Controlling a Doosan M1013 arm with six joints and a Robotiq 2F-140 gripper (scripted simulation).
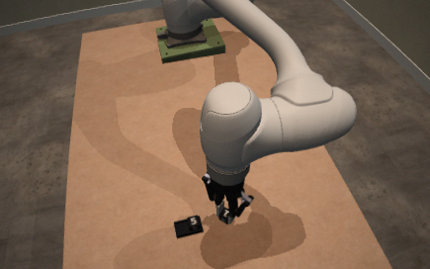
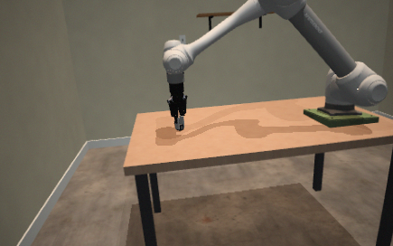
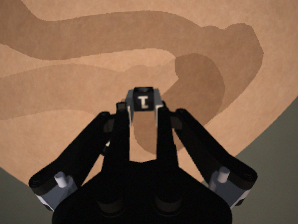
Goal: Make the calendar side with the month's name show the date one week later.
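The black cube lies 30 mm below my hand.
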